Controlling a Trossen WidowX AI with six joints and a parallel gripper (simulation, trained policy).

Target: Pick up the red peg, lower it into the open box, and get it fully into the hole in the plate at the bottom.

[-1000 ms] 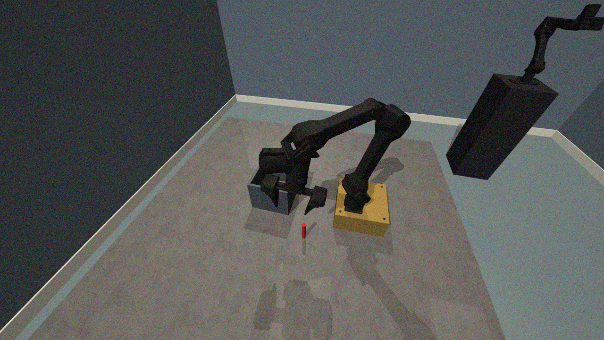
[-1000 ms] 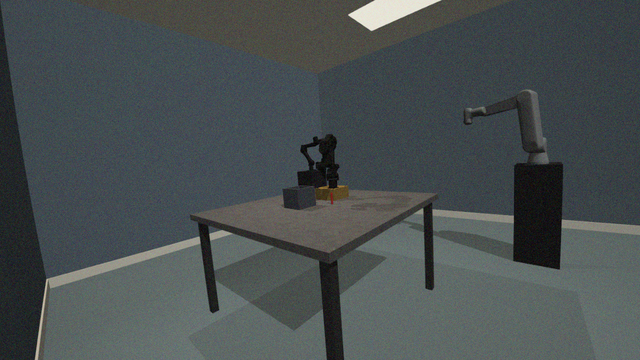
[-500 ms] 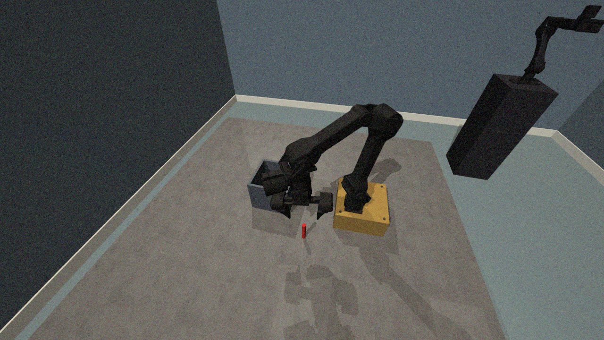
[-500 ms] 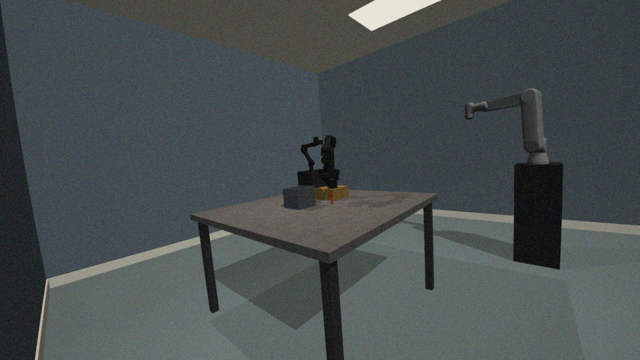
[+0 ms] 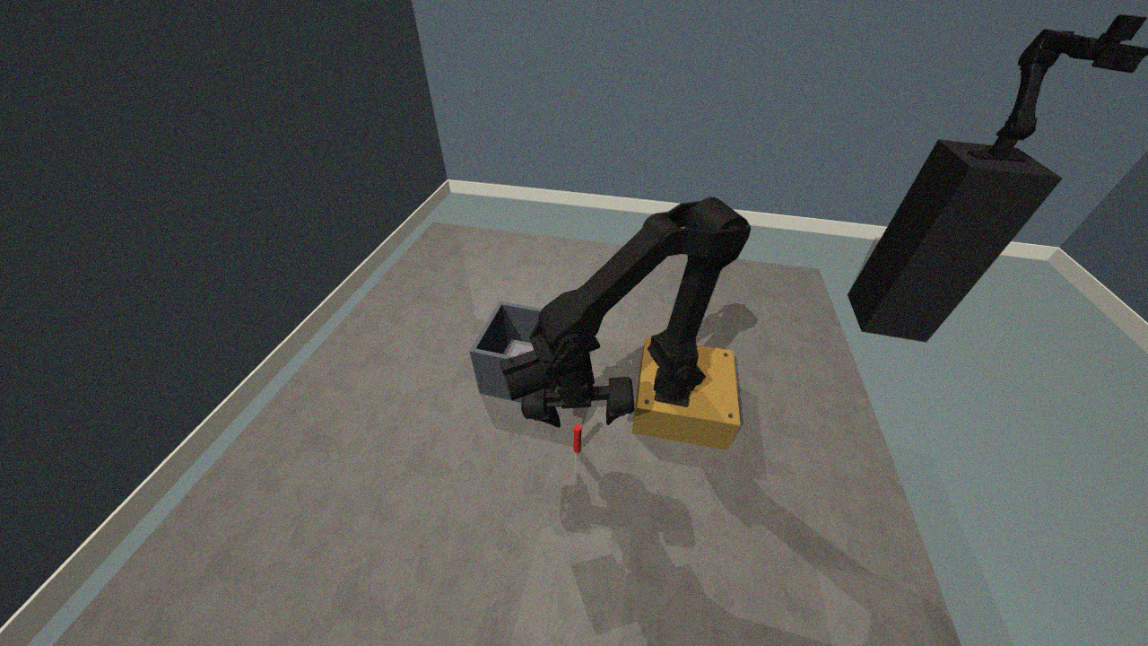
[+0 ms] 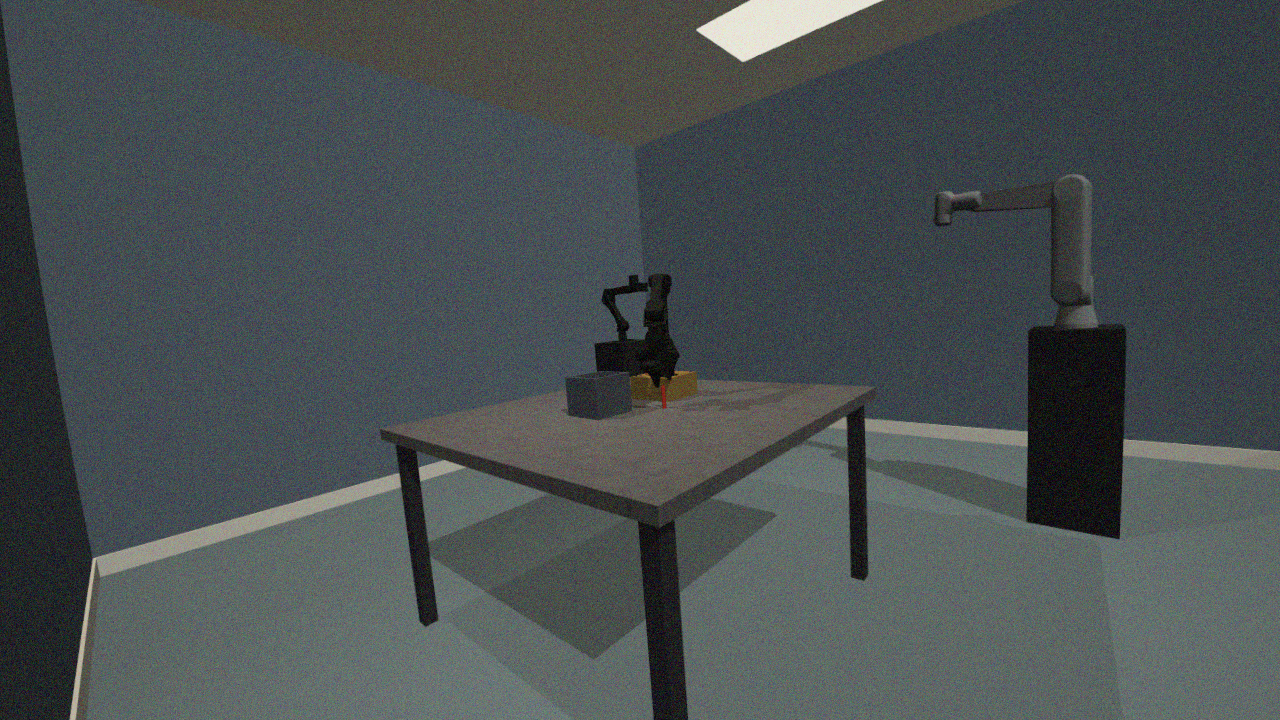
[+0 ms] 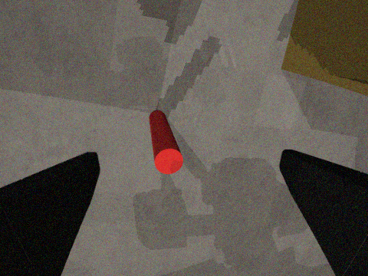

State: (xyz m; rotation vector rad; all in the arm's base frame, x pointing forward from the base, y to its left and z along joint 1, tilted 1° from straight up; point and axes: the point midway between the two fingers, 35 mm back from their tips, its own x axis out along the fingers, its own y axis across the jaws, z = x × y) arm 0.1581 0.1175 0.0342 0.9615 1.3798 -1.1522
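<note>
Now: gripper tip 50 mm above the red peg, 10 mm to the right of it and 10 mm short of it.
</note>
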